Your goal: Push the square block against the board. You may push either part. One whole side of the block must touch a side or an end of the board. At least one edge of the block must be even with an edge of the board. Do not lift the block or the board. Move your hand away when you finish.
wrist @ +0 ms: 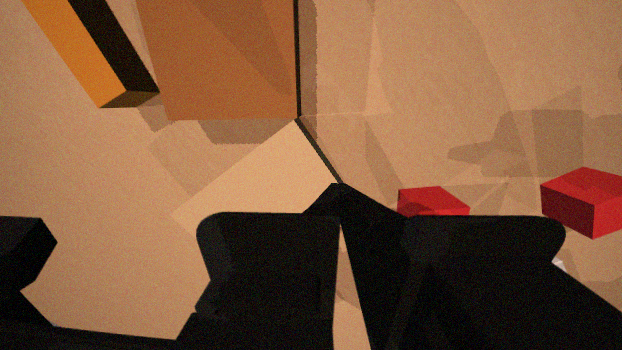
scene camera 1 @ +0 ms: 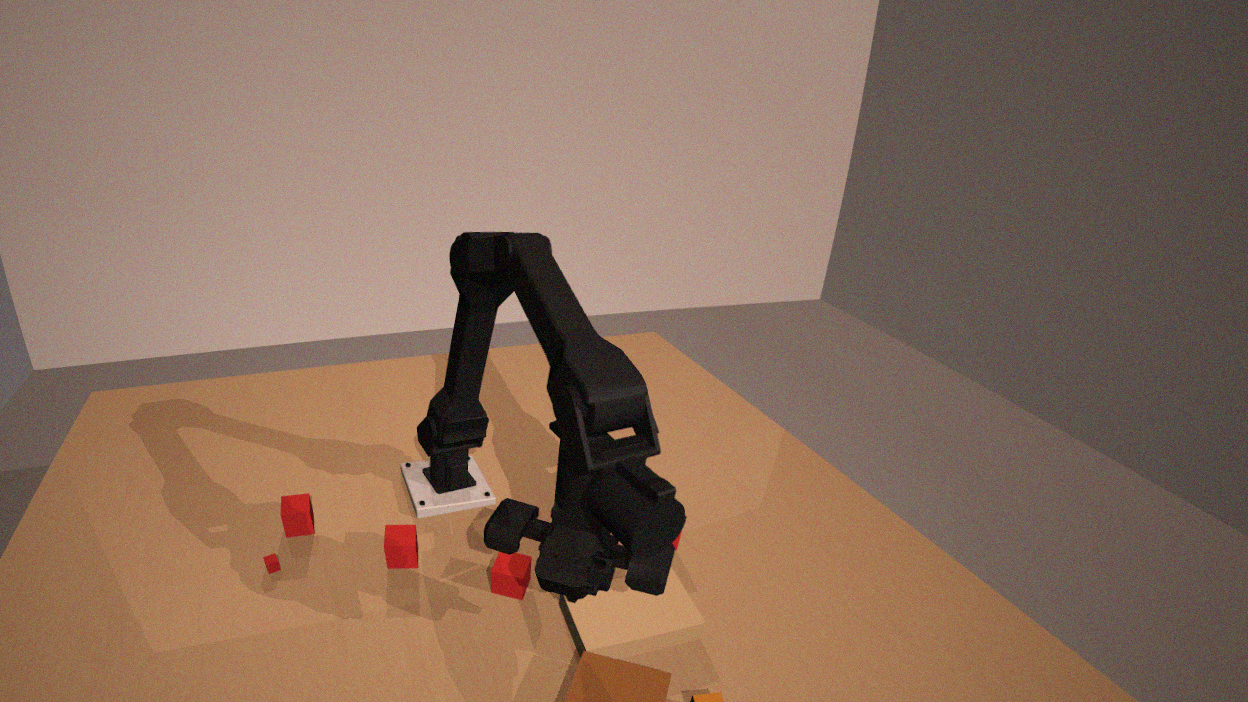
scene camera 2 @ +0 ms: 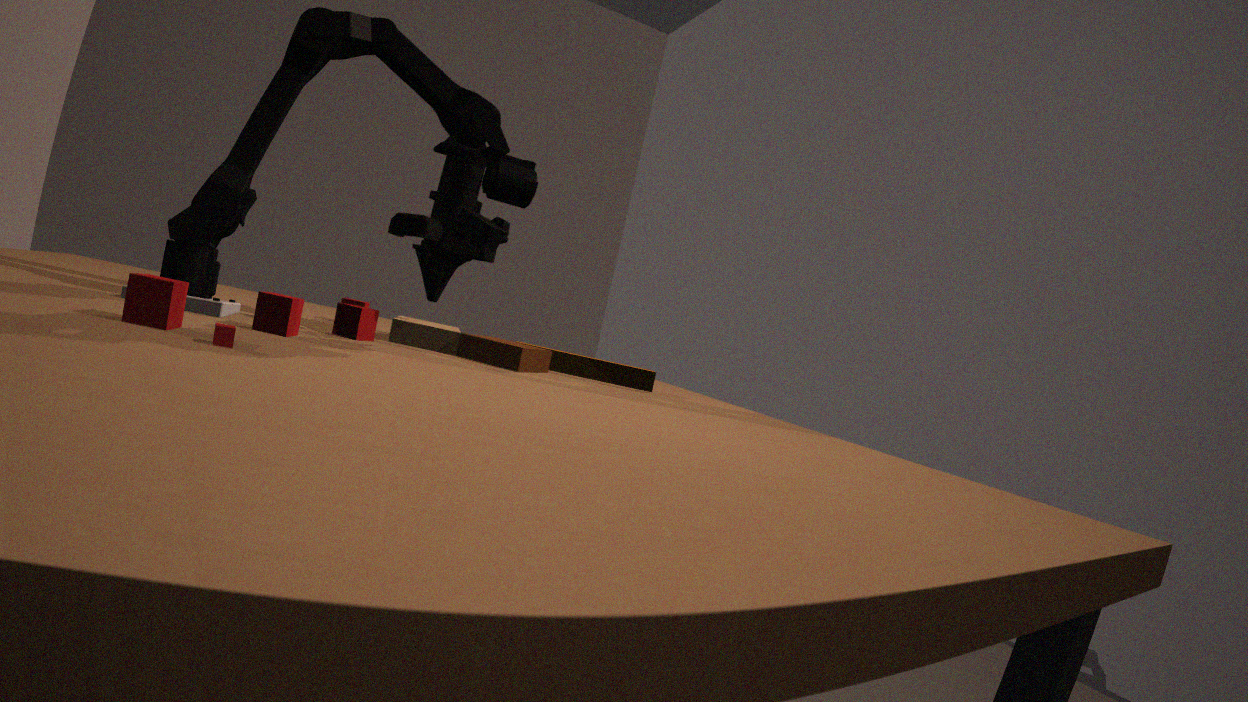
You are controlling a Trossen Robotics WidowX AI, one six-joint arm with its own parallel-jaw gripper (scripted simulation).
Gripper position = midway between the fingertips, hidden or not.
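Observation:
My gripper [scene camera 1: 572, 599] is shut and holds nothing, and a tan block [scene camera 1: 620, 623] shows in that same camera. Scene camera 2 gives me a brown square block [scene camera 2: 497, 352], along with the tan block [scene camera 2: 423, 334] and my gripper [scene camera 2: 431, 301]. In the wrist view I see my gripper again [wrist: 337, 190], together with the tan block [wrist: 285, 174] and the brown square block [wrist: 208, 67].

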